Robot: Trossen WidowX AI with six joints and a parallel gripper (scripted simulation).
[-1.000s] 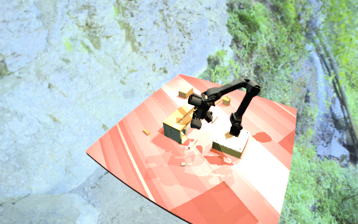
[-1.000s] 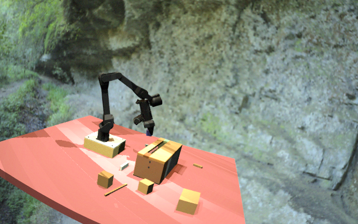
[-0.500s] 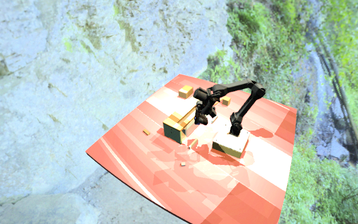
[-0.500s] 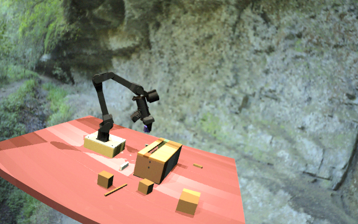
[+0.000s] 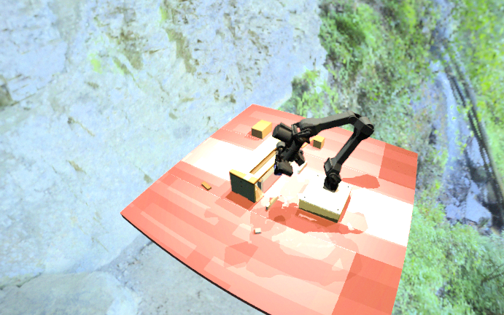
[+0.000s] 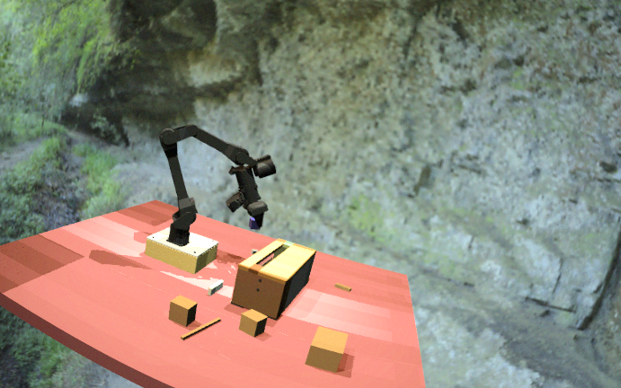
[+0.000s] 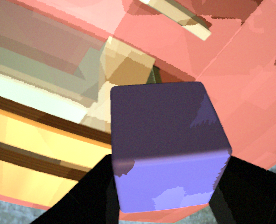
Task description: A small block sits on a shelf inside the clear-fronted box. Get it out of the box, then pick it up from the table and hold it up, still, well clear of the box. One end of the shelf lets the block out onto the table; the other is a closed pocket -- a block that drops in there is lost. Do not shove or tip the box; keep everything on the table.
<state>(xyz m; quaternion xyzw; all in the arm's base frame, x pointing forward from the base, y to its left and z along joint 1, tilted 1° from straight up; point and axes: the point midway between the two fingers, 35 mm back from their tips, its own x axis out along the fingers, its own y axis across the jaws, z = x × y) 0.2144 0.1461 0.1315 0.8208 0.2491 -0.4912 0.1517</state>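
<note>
Now: the block 10 mm to the right of my gripper tip and 10 mm behind it. Round my gripper tip: box (110 mm to the right, 110 mm below, 90 mm ahead); thin stick (510 mm to the right, 170 mm below, 60 mm ahead); tan chip (330 mm ahead, 170 mm below, 130 mm to the left).
</note>
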